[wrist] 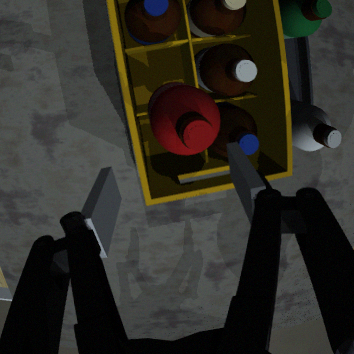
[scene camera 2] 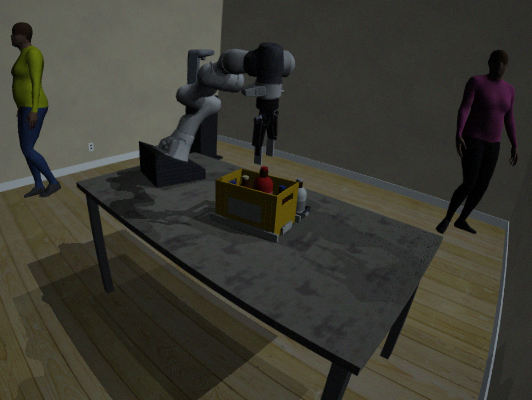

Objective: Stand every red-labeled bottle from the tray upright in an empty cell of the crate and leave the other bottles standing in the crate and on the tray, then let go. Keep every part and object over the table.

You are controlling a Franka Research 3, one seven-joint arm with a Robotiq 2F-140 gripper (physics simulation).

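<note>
The yellow crate (scene camera 2: 286, 212) (wrist: 288, 125) stands on the table. A red bottle (scene camera 2: 263, 184) (wrist: 175, 112) is in its near-left part in the wrist view, roughly upright, higher than its neighbours and overlapping a divider; its base is hidden. Brown bottles with a blue cap (wrist: 152, 20), cream cap (wrist: 215, 19), white cap (wrist: 222, 70) and blue cap (wrist: 235, 120) stand in other cells. A cell beyond the red bottle shows bare floor. A white bottle (scene camera 2: 301, 198) (wrist: 306, 125) and a green bottle (wrist: 299, 19) stand on the tray (wrist: 305, 70). My gripper (scene camera 2: 264, 154) (wrist: 171, 171) is open and empty above the crate.
Grey strips (scene camera 2: 242, 228) lie along the crate's foot on the table (scene camera 2: 240, 265). The robot's dark base block (scene camera 2: 172, 167) is at the back left of the table. Two people, in yellow (scene camera 2: 31, 80) and purple (scene camera 2: 486, 110), stand beyond the table.
</note>
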